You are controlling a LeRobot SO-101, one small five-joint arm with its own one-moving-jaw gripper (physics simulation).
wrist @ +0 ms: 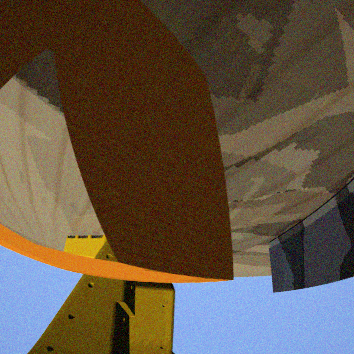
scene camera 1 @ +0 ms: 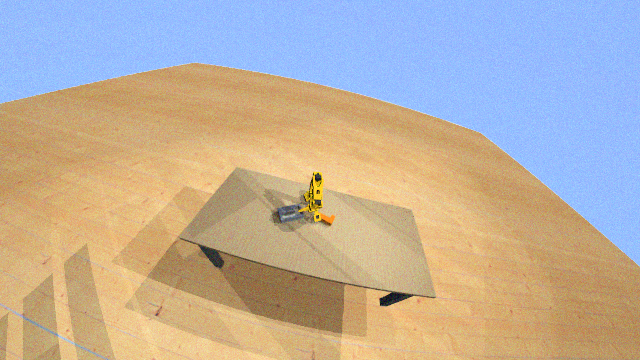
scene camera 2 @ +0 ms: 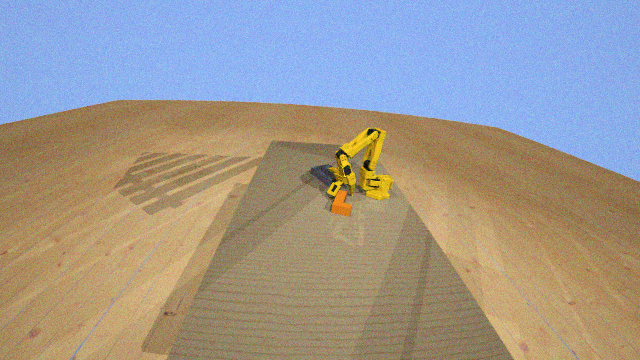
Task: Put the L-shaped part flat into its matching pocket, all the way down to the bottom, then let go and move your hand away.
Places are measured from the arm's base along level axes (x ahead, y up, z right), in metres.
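Pixels of known places: hand at its tool point: (wrist: 145, 218) (scene camera 1: 313, 210) (scene camera 2: 351, 194); arm's base at its link origin: (scene camera 1: 311, 200) (scene camera 2: 370, 192).
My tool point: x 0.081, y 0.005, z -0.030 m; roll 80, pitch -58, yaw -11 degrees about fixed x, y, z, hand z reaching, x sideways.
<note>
For each thing: its top centre in the pictures, then the offset to it from my tool point. Level surfaces: height alone.
- orange L-shaped part at its top centre: (scene camera 2: 344, 198) (scene camera 1: 325, 215) dx +0.039, dy +0.025, dz -0.078 m
- dark blue-grey pocket block at its top centre: (scene camera 2: 329, 171) (scene camera 1: 290, 211) dx +0.075, dy +0.032, dz +0.128 m
- table at its surface level: dy -0.004 m
The orange L-shaped part (scene camera 1: 328, 219) (scene camera 2: 342, 206) lies on the table beside the gripper, outside the pocket block. In the wrist view the part (wrist: 150, 150) looms large, very close to the camera. The dark blue-grey pocket block (scene camera 1: 282, 217) (scene camera 2: 320, 173) (wrist: 320, 255) stands on the other side of the gripper. My gripper (scene camera 1: 309, 212) (scene camera 2: 340, 181) is low over the table, fully open and empty. Its fixed jaw (wrist: 92, 310) shows in the wrist view, with its tip hidden behind the part; the moving jaw is out of that picture. Any contact with the part is unclear.
The table (scene camera 1: 370, 245) (scene camera 2: 310, 300) carries the arm, part and block. The yellow arm (scene camera 1: 316, 192) (scene camera 2: 375, 150) arches from its base (scene camera 2: 377, 187) near one long table edge. The wooden floor (scene camera 1: 165, 120) (scene camera 2: 90, 235) lies around the table.
</note>
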